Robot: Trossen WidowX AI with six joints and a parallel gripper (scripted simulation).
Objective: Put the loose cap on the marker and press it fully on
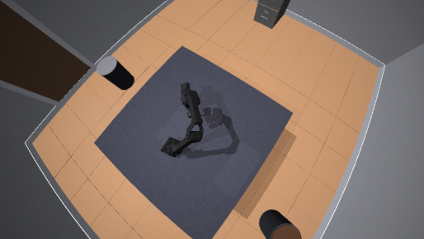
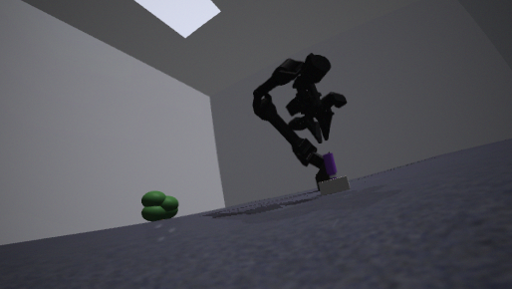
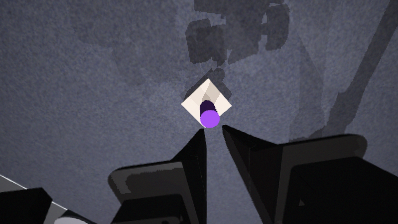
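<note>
Right now the purple marker cap is 60 mm below my gripper tip. Round my gripper tip: holder block 120 mm below.
</note>
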